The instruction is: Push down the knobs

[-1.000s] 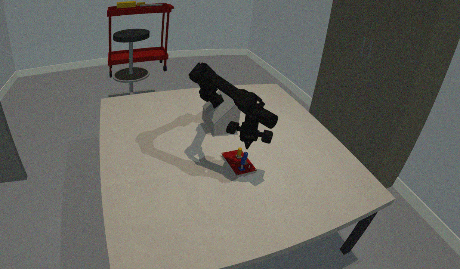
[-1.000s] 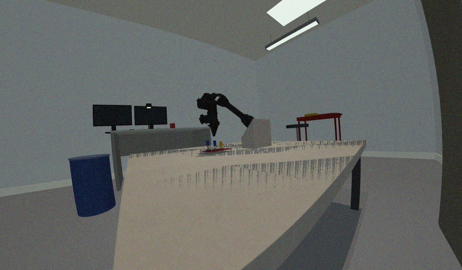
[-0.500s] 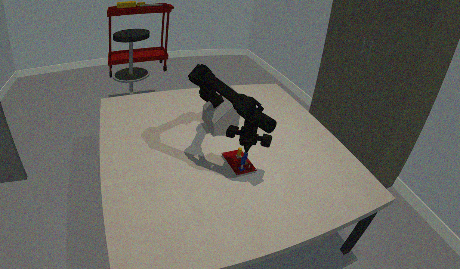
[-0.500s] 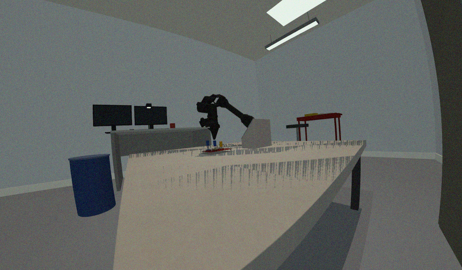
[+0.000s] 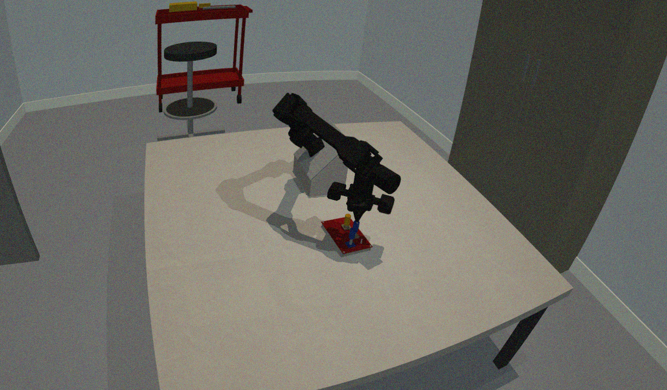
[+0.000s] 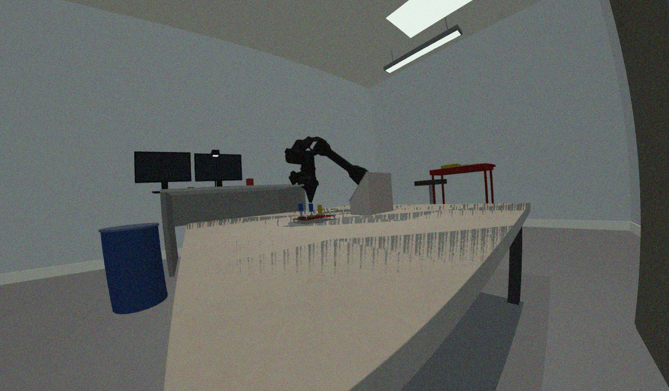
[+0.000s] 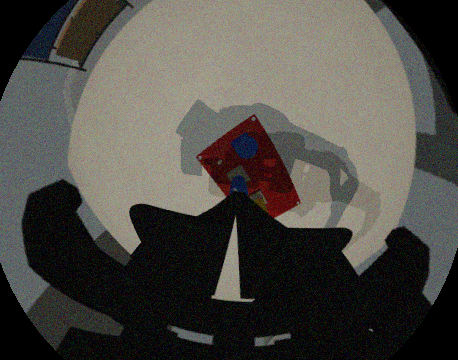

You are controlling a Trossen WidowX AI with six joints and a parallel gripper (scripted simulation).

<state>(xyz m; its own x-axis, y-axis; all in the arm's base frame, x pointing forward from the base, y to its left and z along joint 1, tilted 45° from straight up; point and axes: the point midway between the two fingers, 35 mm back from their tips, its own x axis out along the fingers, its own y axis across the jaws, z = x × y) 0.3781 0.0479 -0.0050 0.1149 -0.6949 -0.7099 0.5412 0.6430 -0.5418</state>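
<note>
My gripper tip is 20 mm above the blue knob. From my gripper tip the other things lie so: yellow knob (50 mm behind, 30 mm below, 10 mm to the right).
</note>
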